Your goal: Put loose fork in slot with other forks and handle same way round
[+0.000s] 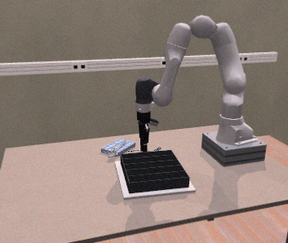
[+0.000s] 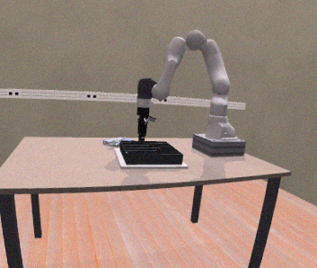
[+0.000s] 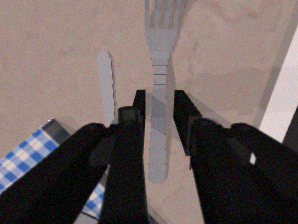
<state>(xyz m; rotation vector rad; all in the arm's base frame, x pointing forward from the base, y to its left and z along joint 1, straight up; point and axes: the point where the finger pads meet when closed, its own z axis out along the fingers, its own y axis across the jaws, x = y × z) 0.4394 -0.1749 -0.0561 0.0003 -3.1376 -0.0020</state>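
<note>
My gripper is now 5 cm short of the black cutlery tray and 27 cm to the right of it.
</note>
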